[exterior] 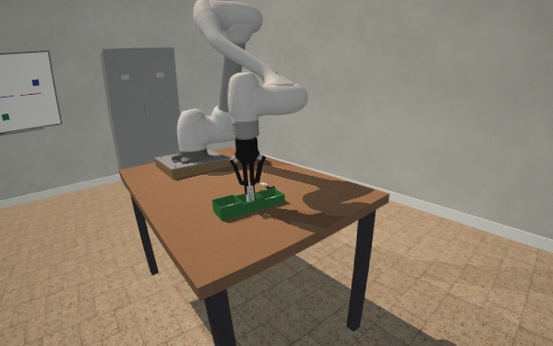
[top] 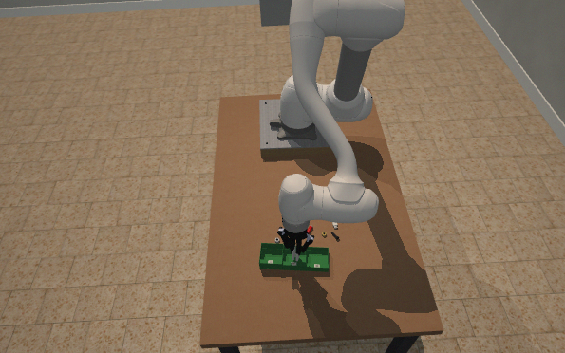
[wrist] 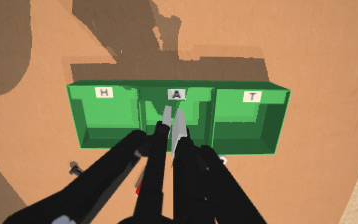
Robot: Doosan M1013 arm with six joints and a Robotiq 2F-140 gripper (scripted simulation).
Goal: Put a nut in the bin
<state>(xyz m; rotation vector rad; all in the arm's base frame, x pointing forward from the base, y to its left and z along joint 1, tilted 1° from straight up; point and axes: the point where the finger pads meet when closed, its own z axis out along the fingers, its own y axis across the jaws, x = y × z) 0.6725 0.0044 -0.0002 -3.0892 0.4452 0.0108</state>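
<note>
Right now my hand is 10 mm to the left of the green bin strip and 30 mm above it. Also, from my hand: red cylinder 120 mm behind, 50 mm to the left, 40 mm below; then silver nut 80 mm behind, 70 mm to the right, 50 mm below; then black nut 110 mm behind, 20 mm to the right, 50 mm below.
</note>
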